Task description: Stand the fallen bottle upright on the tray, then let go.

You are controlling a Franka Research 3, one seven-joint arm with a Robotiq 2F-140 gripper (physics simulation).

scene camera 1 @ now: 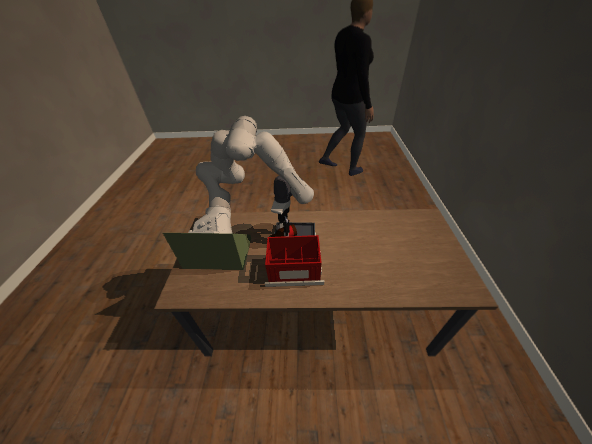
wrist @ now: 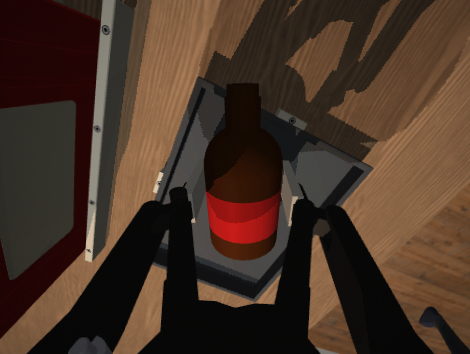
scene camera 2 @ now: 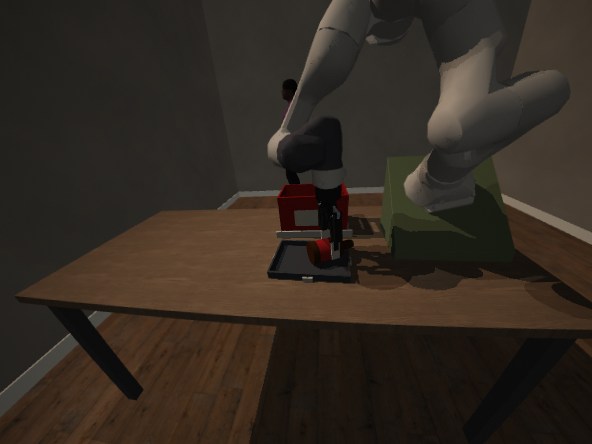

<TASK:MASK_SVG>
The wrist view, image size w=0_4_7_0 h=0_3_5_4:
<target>my gripper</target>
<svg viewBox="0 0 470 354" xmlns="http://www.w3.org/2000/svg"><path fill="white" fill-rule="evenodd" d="M27 353L112 354L125 330L165 232L169 230L167 275L163 284L161 329L137 354L320 354L308 339L311 294L309 283L313 234L319 236L357 354L434 354L414 331L346 211L337 205L329 205L326 209L315 207L314 203L308 200L303 186L298 183L288 160L283 160L281 197L288 226L291 226L275 303L254 303L241 307L232 307L217 301L199 300L192 223L196 223L206 193L204 159L199 159L189 180L183 187L175 187L169 191L171 203L160 205L159 201L152 200L141 206L70 312Z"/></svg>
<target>brown bottle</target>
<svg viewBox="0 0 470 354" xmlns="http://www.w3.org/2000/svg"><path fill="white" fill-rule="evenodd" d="M259 83L226 84L227 97L224 97L225 128L212 138L204 155L205 187L212 245L223 256L242 261L263 257L273 249L277 238L283 156L275 138L260 127L261 96L259 96Z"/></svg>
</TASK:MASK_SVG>
